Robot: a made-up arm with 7 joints.
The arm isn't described. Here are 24 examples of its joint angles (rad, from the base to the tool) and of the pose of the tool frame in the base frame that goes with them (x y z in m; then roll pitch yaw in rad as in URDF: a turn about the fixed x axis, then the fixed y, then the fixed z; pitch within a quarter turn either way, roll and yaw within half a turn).
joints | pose
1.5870 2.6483 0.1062 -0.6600 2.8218 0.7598 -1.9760 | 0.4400 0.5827 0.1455 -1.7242 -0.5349 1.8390
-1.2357 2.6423 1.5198 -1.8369 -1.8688 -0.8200 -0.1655 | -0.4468 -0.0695 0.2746 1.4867 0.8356 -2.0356
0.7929 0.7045 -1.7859 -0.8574 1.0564 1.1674 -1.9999 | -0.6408 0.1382 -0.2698 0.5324 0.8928 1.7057
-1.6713 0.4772 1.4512 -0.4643 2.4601 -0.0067 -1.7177 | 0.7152 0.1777 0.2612 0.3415 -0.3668 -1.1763
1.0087 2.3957 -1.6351 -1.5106 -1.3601 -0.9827 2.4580 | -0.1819 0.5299 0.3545 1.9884 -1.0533 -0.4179
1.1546 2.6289 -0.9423 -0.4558 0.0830 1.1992 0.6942 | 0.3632 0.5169 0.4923 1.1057 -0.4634 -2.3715
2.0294 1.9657 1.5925 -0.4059 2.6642 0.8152 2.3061 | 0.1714 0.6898 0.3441 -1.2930 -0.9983 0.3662
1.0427 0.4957 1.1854 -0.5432 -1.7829 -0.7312 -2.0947 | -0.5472 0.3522 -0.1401 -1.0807 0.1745 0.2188
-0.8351 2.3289 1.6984 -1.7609 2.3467 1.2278 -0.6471 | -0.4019 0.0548 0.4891 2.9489 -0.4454 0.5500
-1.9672 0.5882 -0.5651 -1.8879 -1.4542 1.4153 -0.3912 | 0.1609 -0.2169 0.4651 1.1487 0.5107 1.4802
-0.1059 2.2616 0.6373 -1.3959 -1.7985 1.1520 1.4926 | 0.1634 0.2052 0.6398 0.9508 -0.6564 2.0729
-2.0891 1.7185 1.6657 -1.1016 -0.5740 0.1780 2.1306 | -0.1455 0.6700 0.2145 -2.8217 -0.8697 -2.8616
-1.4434 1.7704 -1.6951 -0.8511 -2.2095 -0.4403 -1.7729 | 0.3277 0.6222 0.1708 -0.7016 1.2520 -1.2391
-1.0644 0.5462 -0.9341 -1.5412 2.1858 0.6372 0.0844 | 0.4928 -0.2023 -0.0704 -0.2264 0.4440 2.9743
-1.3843 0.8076 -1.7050 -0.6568 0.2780 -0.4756 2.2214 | 0.6745 0.1711 -0.0401 -0.5334 0.8308 -2.5806
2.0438 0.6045 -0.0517 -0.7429 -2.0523 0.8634 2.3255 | -0.6916 0.1275 0.3136 -2.6258 -0.7799 -3.0823
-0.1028 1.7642 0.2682 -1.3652 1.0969 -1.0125 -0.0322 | 0.2734 0.4846 0.3699 2.1240 0.0612 0.4606
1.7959 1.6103 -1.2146 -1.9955 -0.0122 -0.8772 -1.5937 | -0.3991 0.1383 0.1885 -1.8982 1.1014 1.2438
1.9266 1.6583 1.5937 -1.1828 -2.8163 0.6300 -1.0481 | 0.1898 0.6003 0.2952 -0.2898 1.1379 -1.7450
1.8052 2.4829 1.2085 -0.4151 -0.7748 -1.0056 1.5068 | 0.4486 0.5585 0.2125 -2.0262 0.0138 2.2305
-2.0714 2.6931 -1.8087 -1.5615 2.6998 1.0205 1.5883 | 0.0733 0.5528 0.1899 -0.2153 -1.0832 -1.6107
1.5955 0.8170 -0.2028 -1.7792 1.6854 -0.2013 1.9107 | -0.3716 0.1720 -0.1447 -1.3039 -0.1381 -0.0156
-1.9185 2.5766 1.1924 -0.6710 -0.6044 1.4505 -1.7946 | -0.5745 0.4901 0.0925 -2.0655 1.0265 -2.2915
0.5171 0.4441 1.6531 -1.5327 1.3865 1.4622 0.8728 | -0.2472 0.4972 -0.0614 -0.5614 -0.2316 -0.9414
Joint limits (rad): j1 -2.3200..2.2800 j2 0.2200..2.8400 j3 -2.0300..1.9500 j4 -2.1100..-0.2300 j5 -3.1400..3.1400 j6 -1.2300..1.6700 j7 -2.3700..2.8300
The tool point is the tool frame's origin. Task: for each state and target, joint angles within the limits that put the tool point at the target. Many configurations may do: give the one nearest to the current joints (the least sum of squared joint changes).
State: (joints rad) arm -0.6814 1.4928 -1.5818 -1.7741 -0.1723 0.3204 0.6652
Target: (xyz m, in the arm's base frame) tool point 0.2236 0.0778 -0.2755
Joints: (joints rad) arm -0.6146 1.1710 -1.6155 -2.0605 -0.1905 0.2921 0.6588
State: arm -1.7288 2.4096 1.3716 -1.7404 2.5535 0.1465 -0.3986
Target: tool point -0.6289 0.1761 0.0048
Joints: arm -1.8646 2.7516 1.5682 -1.2433 2.4734 0.1168 -0.4592
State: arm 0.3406 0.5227 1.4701 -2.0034 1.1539 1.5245 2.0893
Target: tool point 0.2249 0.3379 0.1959
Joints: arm -0.2063 0.8631 0.8941 -2.0691 1.1659 1.4738 2.1521
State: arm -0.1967 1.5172 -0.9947 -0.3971 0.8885 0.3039 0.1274
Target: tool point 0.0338 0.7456 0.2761
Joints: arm -0.2537 1.8809 -0.9079 -0.4576 0.8494 0.3001 0.1247
